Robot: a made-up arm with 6 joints.
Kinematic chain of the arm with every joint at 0, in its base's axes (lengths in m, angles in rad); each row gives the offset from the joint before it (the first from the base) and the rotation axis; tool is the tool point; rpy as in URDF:
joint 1: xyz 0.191 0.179 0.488 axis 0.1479 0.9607 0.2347
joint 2: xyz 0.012 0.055 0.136 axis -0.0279 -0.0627 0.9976
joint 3: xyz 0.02 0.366 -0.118 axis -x
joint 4: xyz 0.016 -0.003 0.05 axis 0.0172 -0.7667 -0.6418
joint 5: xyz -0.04 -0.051 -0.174 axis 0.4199 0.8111 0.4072
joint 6: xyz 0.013 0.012 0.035 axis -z
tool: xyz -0.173 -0.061 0.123 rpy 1.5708 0 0
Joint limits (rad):
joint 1: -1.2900..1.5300
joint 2: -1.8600..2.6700
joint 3: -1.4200..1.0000
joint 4: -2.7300..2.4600
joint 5: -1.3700..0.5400
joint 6: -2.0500..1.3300
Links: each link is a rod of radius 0.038 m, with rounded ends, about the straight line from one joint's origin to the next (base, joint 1, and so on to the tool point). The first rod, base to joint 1, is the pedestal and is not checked.
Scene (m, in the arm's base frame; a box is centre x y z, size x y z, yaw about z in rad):
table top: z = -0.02
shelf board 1: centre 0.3 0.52 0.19 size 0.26 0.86 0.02 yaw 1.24
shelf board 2: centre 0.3 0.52 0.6 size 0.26 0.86 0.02 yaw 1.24
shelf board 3: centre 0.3 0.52 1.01 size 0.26 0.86 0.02 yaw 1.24
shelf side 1: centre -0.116 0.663 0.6 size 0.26 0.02 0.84 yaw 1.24
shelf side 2: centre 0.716 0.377 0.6 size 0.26 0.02 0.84 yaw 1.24
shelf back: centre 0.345 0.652 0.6 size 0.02 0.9 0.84 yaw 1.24
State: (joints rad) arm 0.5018 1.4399 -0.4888 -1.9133 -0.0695 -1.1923
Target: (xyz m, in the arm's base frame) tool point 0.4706 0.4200 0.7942
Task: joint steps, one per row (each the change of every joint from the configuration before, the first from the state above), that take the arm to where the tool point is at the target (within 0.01 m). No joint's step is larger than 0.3 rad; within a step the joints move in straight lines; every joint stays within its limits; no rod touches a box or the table.
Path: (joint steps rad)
1: 0.0737 0.0430 -0.0257 -0.0486 -0.2467 -0.1300
2: 0.0737 0.0431 -0.0257 -0.0485 -0.2468 -0.1300
3: 0.0737 0.0430 -0.0257 -0.0486 -0.2467 -0.1301
4: 0.0737 0.0430 -0.0257 -0.0486 -0.2468 -0.1300
5: 0.1467 -0.1428 0.2720 0.0265 0.0221 0.2483
6: 0.1466 -0.1429 0.2720 0.0266 0.0221 0.2483
7: 0.1467 -0.1429 0.2719 0.0265 0.0221 0.2483
8: 0.1467 -0.1428 0.2720 0.0265 0.0221 0.2483
9: 0.1467 -0.1429 0.2720 0.0266 0.0221 0.2482

